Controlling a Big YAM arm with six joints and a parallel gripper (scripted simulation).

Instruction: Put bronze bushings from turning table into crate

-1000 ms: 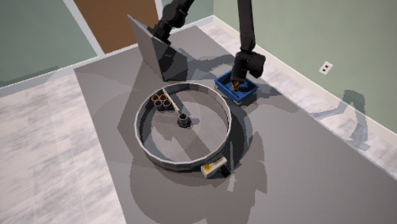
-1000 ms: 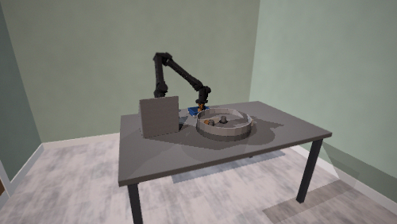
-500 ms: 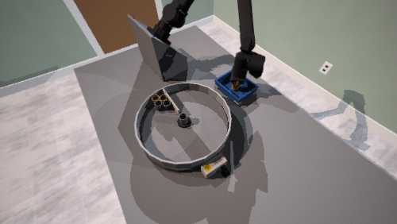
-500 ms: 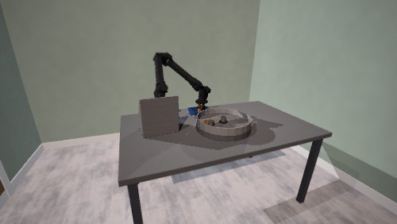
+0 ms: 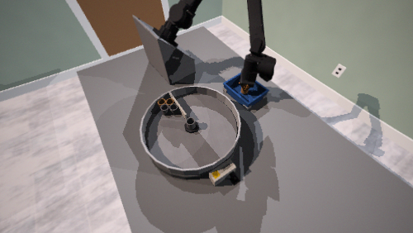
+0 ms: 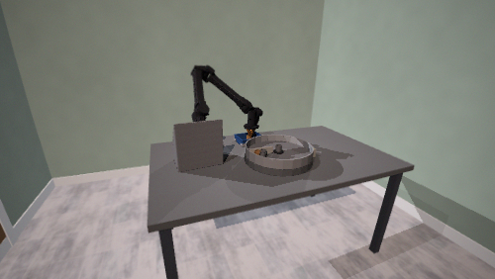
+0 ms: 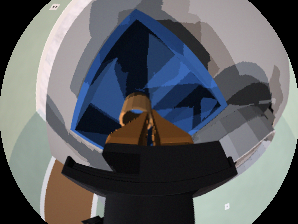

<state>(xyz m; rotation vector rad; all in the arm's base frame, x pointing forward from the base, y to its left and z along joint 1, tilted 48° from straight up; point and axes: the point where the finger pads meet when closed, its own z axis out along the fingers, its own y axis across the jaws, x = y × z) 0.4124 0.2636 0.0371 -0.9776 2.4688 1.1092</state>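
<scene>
The blue crate is 2 cm below my hand, 1 cm to the left of it and 1 cm behind it. From my hand the other things lie so: round turning table 35 cm to the right, 3 cm ahead, 1 cm above.
</scene>
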